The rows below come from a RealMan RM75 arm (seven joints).
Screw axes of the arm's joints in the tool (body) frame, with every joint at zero. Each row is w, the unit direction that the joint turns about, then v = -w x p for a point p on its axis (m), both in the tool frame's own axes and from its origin. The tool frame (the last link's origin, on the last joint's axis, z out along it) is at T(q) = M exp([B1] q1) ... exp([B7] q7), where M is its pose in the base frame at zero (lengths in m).
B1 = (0, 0, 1, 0, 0, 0)
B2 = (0, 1, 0, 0.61, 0, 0)
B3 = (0, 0, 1, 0, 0, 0)
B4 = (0, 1, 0, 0.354, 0, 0)
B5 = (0, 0, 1, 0, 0, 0)
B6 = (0, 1, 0, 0.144, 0, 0)
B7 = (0, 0, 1, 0, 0, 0)
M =
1 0 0 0
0 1 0 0
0 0 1 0.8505
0 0 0 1
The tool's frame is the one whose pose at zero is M.
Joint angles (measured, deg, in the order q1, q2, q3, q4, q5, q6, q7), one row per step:
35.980 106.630 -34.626 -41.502 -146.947 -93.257 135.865
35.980 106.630 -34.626 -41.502 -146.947 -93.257 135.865
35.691 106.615 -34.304 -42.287 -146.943 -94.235 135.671
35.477 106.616 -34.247 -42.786 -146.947 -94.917 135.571
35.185 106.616 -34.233 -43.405 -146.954 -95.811 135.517
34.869 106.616 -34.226 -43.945 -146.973 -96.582 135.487
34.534 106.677 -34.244 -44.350 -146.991 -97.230 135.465
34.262 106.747 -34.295 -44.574 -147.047 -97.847 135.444
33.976 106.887 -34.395 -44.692 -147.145 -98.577 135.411
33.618 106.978 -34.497 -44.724 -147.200 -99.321 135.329
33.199 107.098 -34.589 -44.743 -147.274 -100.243 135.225
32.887 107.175 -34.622 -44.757 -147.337 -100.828 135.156
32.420 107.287 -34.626 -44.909 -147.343 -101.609 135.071
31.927 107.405 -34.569 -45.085 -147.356 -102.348 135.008
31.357 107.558 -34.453 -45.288 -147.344 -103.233 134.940
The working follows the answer.
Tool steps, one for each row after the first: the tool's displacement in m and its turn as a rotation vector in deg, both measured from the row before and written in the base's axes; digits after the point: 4 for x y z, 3 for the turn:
0.0000 0.0000 0.0000 0.000 0.000 0.000
-0.0003 -0.0020 0.0026 -0.123 0.190 0.205
-0.0001 -0.0017 0.0013 -0.251 0.075 0.115
-0.0001 -0.0023 0.0016 -0.388 0.095 0.061
0.0003 -0.0024 0.0014 -0.340 0.067 -0.029
0.0006 -0.0026 0.0005 -0.370 0.120 -0.118
0.0005 -0.0026 -0.0002 -0.501 0.171 -0.157
0.0005 -0.0033 -0.0013 -0.760 0.291 -0.223
0.0009 -0.0038 -0.0011 -0.781 0.339 -0.279
0.0010 -0.0046 -0.0014 -0.957 0.460 -0.343
0.0009 -0.0032 -0.0008 -0.592 0.296 -0.274
0.0011 -0.0042 -0.0007 -0.642 0.412 -0.335
0.0013 -0.0042 -0.0005 -0.544 0.412 -0.388
0.0013 -0.0049 -0.0007 -0.604 0.560 -0.460

Tool pose at each row, in the base's axes (x y z in m, rotation vector in deg; rounded; the steps above come from the unrounded poses):
0.3231 0.3449 0.0927 -129.362 102.742 0.178
0.3231 0.3449 0.0927 -129.362 102.742 0.178
0.3229 0.3429 0.0954 -129.705 102.655 0.321
0.3227 0.3412 0.0967 -130.009 102.662 0.202
0.3227 0.3389 0.0983 -130.368 102.795 -0.027
0.3230 0.3365 0.0996 -130.601 102.996 -0.261
0.3236 0.3339 0.1001 -130.796 103.337 -0.477
0.3241 0.3313 0.0998 -131.065 103.801 -0.763
0.3245 0.3280 0.0986 -131.498 104.503 -1.159
0.3255 0.3242 0.0974 -131.912 105.302 -1.532
0.3265 0.3196 0.0960 -132.432 106.306 -1.942
0.3274 0.3164 0.0952 -132.700 107.005 -2.193
0.3285 0.3123 0.0945 -132.993 107.853 -2.366
0.3298 0.3081 0.0939 -133.169 108.724 -2.453
0.3311 0.3032 0.0932 -133.380 109.776 -2.434

